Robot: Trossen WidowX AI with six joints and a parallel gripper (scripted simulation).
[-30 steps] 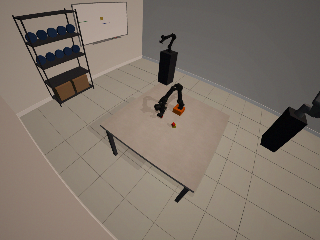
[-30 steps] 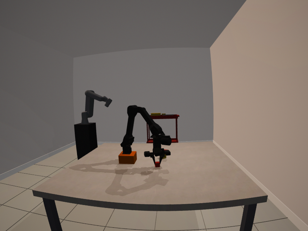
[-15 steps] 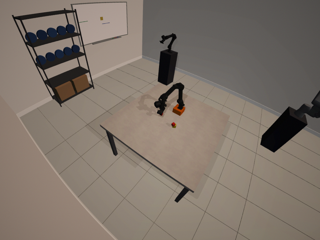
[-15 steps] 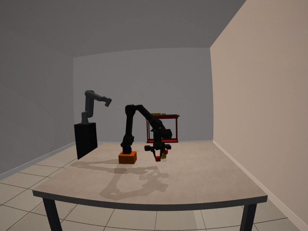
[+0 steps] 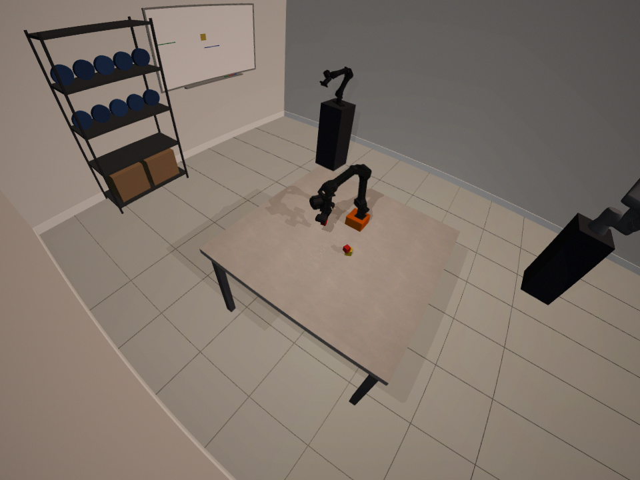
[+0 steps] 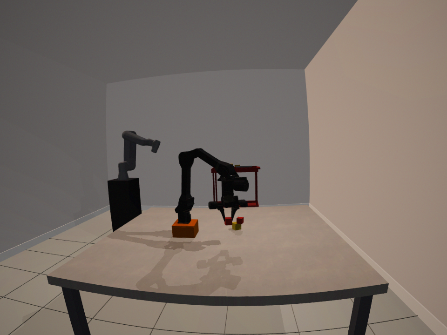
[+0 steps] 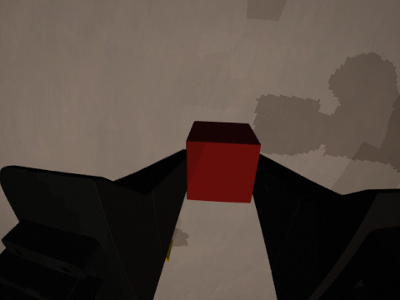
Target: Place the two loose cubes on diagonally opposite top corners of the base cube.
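My gripper tip is 20 mm short of the yellow base cube, 220 mm to the right of it and 90 mm above it.
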